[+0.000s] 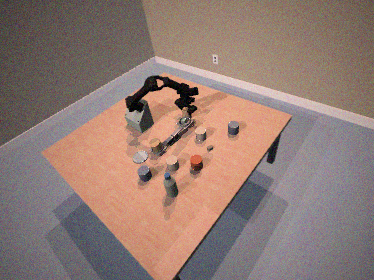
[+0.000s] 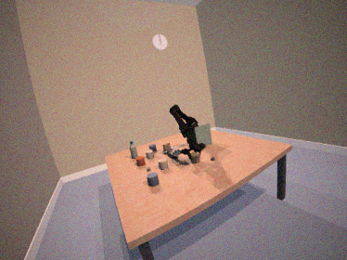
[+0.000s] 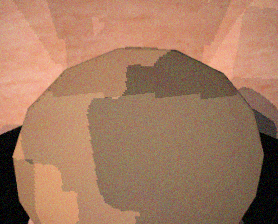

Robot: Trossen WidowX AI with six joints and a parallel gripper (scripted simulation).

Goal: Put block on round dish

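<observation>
The tan cup lies 20 mm to the left of my gripper tip and 10 mm above it. The rest, counted from my gripper tip: dark block: 340 mm ahead, 150 mm to the right, 20 mm below; balance: 90 mm ahead, 240 mm to the right; orange cylinder: 350 mm ahead, 320 mm to the right, 10 mm above.
</observation>
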